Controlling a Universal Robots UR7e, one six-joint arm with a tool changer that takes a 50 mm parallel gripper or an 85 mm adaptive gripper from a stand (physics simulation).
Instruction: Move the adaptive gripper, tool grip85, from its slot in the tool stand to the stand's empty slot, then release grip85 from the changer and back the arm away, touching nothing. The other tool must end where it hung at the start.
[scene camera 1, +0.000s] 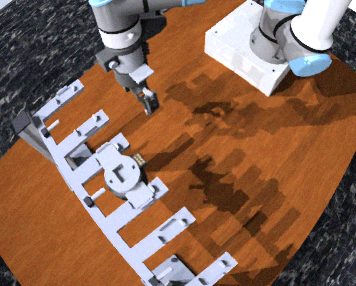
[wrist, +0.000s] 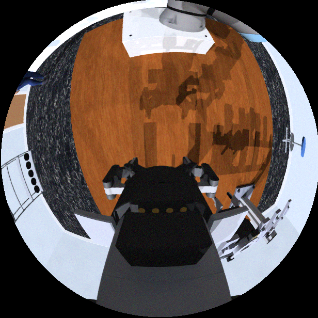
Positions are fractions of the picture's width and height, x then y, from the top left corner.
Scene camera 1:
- tool grip85: 0.38, 0.27
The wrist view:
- tool grip85: 0.50, 0.60
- tool stand: 0.77, 0.61
